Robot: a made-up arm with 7 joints.
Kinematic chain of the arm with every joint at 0, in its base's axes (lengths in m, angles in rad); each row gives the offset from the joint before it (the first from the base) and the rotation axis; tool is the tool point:
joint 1: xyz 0 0 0.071 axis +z
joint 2: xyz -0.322 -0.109 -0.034 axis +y
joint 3: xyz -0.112 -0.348 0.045 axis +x
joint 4: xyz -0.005 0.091 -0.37 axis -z
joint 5: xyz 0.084 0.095 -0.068 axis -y
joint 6: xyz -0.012 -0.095 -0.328 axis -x
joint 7: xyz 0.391 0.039 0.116 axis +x
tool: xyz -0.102 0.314 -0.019
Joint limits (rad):
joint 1: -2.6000..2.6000
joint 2: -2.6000..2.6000
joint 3: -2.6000..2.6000
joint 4: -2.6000..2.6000
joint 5: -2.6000..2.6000
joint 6: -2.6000..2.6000
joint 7: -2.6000..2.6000
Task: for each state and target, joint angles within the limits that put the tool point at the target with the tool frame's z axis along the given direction. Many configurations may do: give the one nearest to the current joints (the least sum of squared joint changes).
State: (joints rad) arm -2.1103 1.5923 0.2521 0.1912 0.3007 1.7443 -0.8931
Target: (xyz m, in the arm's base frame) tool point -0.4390 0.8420 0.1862 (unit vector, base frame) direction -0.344 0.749 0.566
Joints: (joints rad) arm -1.5490 2.2088 0.5010 0.4514 0.4443 2.2836 -1.5906
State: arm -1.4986 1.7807 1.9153 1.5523 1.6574 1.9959 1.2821
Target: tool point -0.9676 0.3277 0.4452 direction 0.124 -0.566 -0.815
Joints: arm -0.4990 1.8561 1.2091 2.2302 0.8673 1.8230 1.5306
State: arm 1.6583 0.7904 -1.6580 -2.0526 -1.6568 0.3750 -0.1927
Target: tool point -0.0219 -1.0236 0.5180 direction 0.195 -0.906 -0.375
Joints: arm 0.7244 0.1837 -1.7872 -1.6290 -2.3986 0.2868 -0.0621
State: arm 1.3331 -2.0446 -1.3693 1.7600 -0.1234 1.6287 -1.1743
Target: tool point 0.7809 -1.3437 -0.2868 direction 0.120 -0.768 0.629
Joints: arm 0.7444 -2.1156 -1.5692 1.7809 -0.1766 1.4950 -0.7917
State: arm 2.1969 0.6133 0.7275 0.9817 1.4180 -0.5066 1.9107
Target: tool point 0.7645 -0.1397 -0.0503 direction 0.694 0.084 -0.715
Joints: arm 2.2865 0.4839 0.7328 0.8757 1.2834 -0.5168 1.9356
